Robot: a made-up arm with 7 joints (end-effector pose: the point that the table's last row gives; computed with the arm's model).
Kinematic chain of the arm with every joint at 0, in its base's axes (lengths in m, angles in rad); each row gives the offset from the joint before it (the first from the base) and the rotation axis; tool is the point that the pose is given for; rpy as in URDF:
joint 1: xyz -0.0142 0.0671 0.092 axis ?
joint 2: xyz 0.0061 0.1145 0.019 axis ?
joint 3: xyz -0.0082 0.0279 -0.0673 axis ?
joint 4: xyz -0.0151 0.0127 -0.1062 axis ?
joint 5: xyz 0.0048 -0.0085 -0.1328 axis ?
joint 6: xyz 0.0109 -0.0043 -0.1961 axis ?
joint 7: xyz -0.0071 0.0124 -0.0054 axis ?
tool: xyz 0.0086 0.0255 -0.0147 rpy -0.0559 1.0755 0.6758
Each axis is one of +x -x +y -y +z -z.
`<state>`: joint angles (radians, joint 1 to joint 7).
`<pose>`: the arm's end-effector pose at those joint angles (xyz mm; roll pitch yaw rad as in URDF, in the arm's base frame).
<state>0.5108 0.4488 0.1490 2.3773 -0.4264 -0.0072 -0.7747</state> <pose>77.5 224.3 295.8 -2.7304 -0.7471 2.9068</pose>
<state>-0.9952 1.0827 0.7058 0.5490 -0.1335 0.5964 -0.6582</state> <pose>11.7 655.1 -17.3 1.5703 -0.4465 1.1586</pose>
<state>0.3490 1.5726 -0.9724 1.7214 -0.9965 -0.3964 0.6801</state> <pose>235.3 268.1 -65.1 0.7777 1.3577 -1.1647</pose>
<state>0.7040 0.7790 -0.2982 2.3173 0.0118 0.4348 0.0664</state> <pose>123.2 128.5 292.4 0.6380 -1.0144 -0.9627</pose>
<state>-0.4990 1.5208 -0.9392 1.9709 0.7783 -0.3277 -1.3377</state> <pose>70.8 233.3 -139.3 0.0398 -0.1180 0.5166</pose>
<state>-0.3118 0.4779 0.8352 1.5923 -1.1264 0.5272 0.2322</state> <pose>195.8 499.9 58.0 0.9008 -0.2383 0.8522</pose>
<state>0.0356 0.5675 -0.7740 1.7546 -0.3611 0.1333 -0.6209</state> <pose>231.4 91.3 -37.6 0.1464 -0.6667 -0.3426</pose>
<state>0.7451 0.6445 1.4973 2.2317 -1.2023 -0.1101 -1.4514</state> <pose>-140.2 345.9 242.7 -1.6927 0.0154 -1.6387</pose>
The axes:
joint 1: -y
joint 2: +x
joint 3: +z
joint 4: -y
joint 5: +z
joint 6: +y
joint 7: -x

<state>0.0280 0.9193 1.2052 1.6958 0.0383 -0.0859 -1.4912</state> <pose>54.8 465.2 286.4 -1.9407 -0.1852 -2.9449</pose>
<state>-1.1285 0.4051 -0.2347 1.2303 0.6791 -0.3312 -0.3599</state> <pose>-111.2 296.4 -287.0 -0.0728 0.6310 0.9575</pose>
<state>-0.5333 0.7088 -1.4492 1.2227 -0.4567 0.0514 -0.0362</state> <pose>-144.6 134.4 -259.8 -0.6762 0.6463 -1.6240</pose>
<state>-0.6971 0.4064 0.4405 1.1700 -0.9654 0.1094 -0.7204</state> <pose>90.8 442.7 -197.8 1.1261 -0.1586 0.2497</pose>
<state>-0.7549 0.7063 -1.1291 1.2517 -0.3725 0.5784 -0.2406</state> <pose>-123.2 165.7 -265.8 0.0318 1.1860 -0.8445</pose>
